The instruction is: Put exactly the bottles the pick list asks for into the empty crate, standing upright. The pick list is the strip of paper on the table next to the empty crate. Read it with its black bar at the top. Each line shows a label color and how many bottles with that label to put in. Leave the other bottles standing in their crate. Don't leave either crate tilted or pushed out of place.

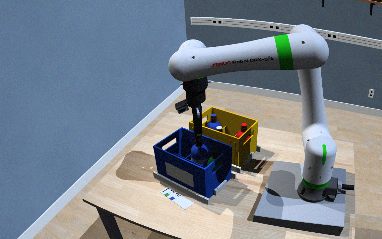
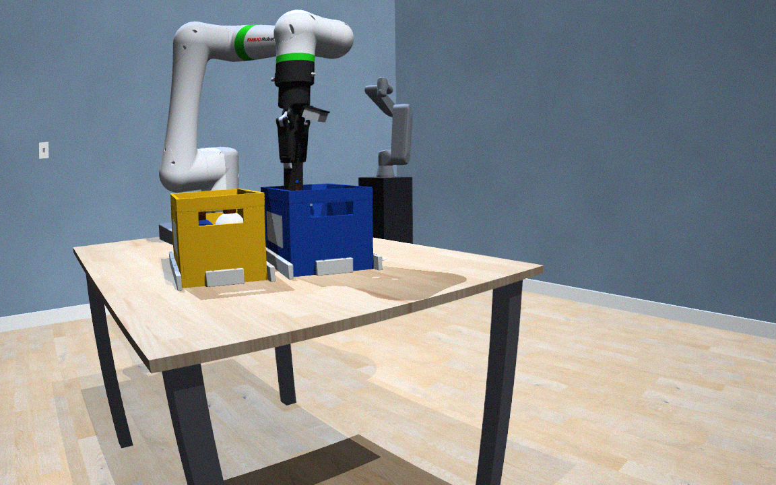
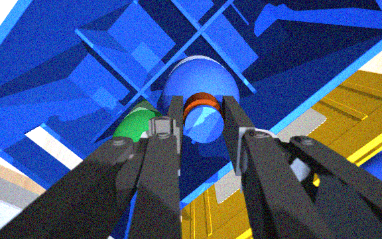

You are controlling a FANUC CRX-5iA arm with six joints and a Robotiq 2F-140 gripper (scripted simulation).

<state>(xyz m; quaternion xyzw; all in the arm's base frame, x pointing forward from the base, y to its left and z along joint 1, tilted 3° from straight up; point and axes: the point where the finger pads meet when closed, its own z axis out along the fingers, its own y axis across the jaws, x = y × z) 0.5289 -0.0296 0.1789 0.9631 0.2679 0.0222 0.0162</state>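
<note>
Now: the blue crate 120 mm below my hand, 40 mm to the left of it and 10 mm ahead of it. Also, from my hand: green-label bottle (110 mm below, 90 mm behind, 20 mm to the left); then yellow crate (190 mm to the right, 120 mm below, 50 mm behind); then white-label bottle (150 mm to the right, 110 mm below, 40 mm behind).
</note>
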